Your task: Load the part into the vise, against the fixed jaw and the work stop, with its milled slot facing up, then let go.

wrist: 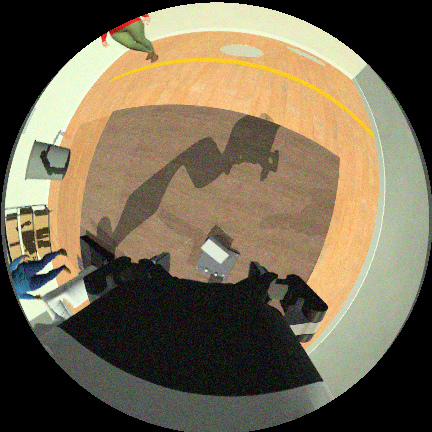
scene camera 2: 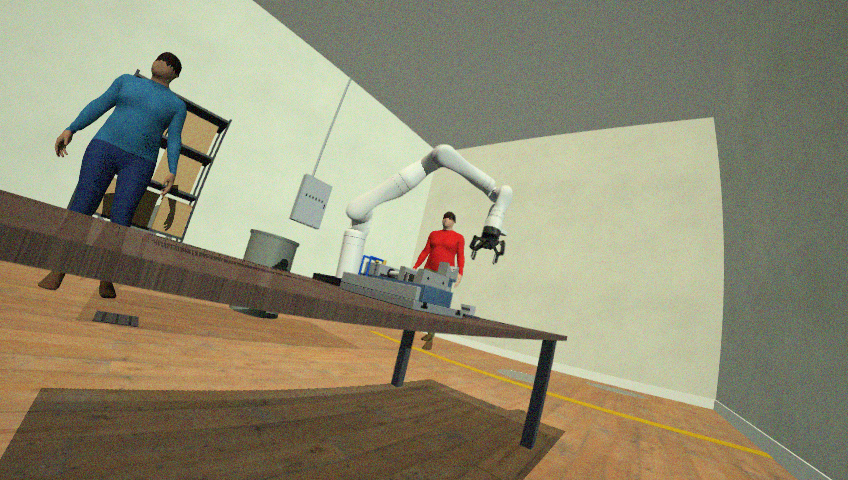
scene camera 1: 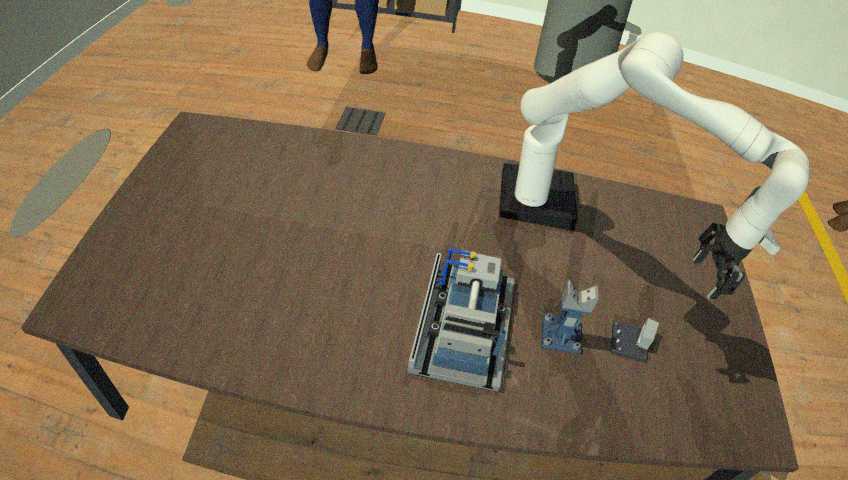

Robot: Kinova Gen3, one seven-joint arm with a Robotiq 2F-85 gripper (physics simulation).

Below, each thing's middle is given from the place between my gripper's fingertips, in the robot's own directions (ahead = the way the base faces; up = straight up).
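With the holder plate [scene camera 1: 628,336] in the scene, I find that my hand is 80 mm to the left of it and 30 mm short of it, and 230 mm above it.
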